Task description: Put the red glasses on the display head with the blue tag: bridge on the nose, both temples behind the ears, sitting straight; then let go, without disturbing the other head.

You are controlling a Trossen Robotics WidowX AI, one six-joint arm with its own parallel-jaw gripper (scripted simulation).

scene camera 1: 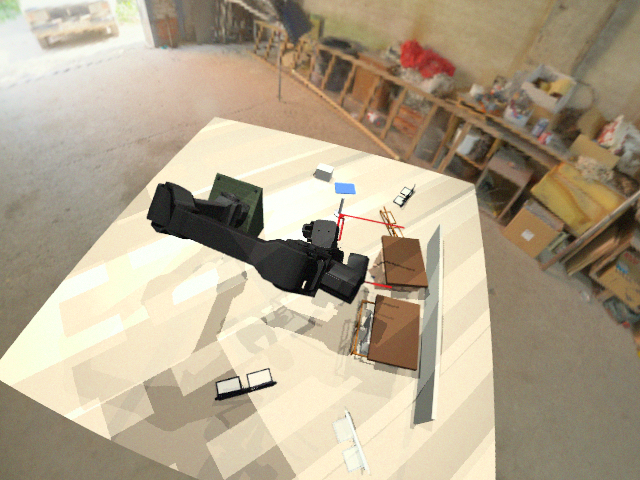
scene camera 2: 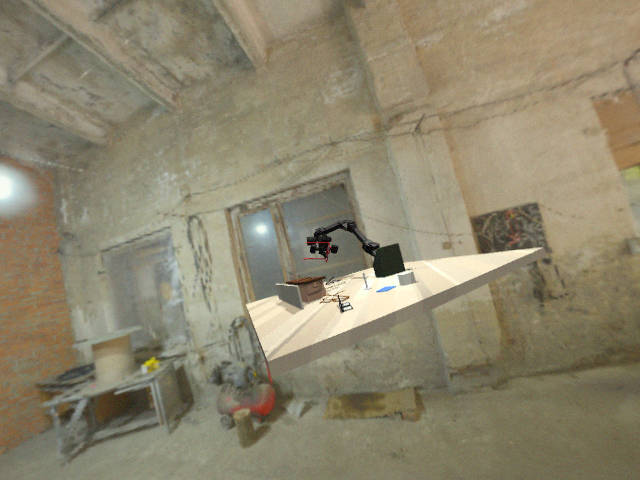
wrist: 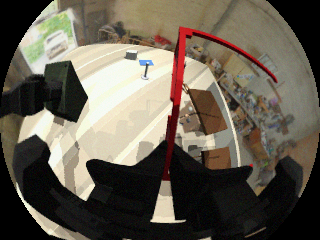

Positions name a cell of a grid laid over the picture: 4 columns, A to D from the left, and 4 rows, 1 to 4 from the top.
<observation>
I see my gripper (scene camera 1: C3), a display head (scene camera 1: C3) and a display head (scene camera 1: C3).
My gripper shows as well in the wrist view (wrist: C3).
</observation>
